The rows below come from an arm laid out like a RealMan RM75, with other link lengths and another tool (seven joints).
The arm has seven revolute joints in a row. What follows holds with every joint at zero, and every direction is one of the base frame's. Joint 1 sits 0.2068 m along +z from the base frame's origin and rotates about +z. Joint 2 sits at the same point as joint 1 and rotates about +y. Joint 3 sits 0.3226 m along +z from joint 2 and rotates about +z. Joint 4 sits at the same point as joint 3 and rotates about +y. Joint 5 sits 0.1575 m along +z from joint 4 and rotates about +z. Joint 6 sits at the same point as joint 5 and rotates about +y. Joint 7 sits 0.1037 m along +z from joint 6 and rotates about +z. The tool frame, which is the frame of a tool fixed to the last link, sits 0.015 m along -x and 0.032 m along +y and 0.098 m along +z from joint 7; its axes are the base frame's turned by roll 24.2, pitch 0 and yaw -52.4 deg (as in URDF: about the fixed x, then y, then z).
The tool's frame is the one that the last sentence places.
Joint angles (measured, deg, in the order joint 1, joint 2, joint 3, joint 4, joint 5, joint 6, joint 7), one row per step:
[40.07, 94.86, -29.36, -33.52, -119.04, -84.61, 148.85]
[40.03, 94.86, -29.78, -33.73, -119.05, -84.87, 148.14]
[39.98, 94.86, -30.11, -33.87, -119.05, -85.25, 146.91]
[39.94, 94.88, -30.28, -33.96, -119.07, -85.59, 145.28]
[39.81, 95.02, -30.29, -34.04, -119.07, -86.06, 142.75]
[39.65, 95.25, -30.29, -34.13, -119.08, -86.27, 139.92]
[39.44, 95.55, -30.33, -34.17, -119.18, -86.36, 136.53]
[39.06, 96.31, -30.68, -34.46, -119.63, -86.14, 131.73]
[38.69, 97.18, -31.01, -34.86, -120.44, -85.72, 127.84]
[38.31, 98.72, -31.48, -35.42, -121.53, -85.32, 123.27]
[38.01, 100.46, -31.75, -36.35, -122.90, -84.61, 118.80]
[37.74, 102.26, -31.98, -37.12, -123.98, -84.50, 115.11]
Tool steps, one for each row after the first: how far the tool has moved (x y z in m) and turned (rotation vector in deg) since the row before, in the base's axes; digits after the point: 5 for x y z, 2 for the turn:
[-0.00037, -0.00141, -0.00146, -0.31, -0.78, 0.75]
[-0.00059, -0.00199, -0.00170, -0.30, -0.95, 1.15]
[-0.00064, -0.00197, -0.00159, -0.13, -1.06, 1.41]
[-0.00060, -0.00314, -0.00259, -0.04, -1.34, 2.08]
[-0.00003, -0.00286, -0.00301, 0.19, -1.53, 2.18]
[0.00079, -0.00332, -0.00406, 0.24, -1.90, 2.47]
[0.00273, -0.00501, -0.00901, 0.16, -3.08, 3.31]
[0.00386, -0.00444, -0.00965, -0.03, -2.83, 2.48]
[0.00329, -0.00638, -0.01598, -0.57, -3.06, 3.09]
[0.00302, -0.00531, -0.01600, -0.26, -3.22, 3.12]
[0.00065, -0.00671, -0.01654, -0.85, -2.11, 2.82]

